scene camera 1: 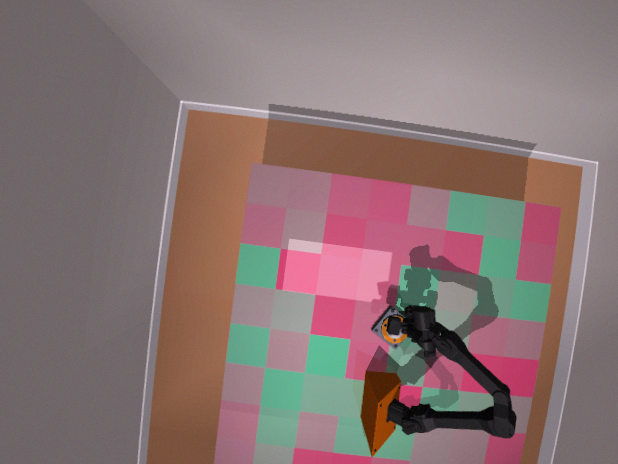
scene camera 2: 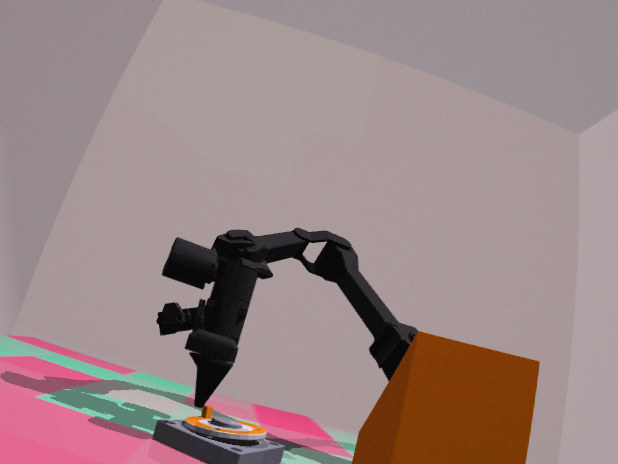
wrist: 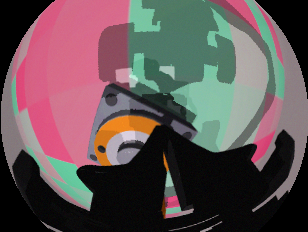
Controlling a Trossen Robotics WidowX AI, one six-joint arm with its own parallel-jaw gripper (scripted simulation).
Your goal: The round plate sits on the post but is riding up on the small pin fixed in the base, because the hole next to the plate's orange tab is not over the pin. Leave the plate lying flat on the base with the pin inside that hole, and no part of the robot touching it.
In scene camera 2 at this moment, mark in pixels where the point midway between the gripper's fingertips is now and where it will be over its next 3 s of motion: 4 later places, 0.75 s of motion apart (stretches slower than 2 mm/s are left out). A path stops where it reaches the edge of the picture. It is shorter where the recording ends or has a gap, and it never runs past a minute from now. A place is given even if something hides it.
My gripper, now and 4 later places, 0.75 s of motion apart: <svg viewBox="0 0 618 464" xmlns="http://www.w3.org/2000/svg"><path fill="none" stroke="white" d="M198 407L210 408L224 410L235 412L246 391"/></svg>
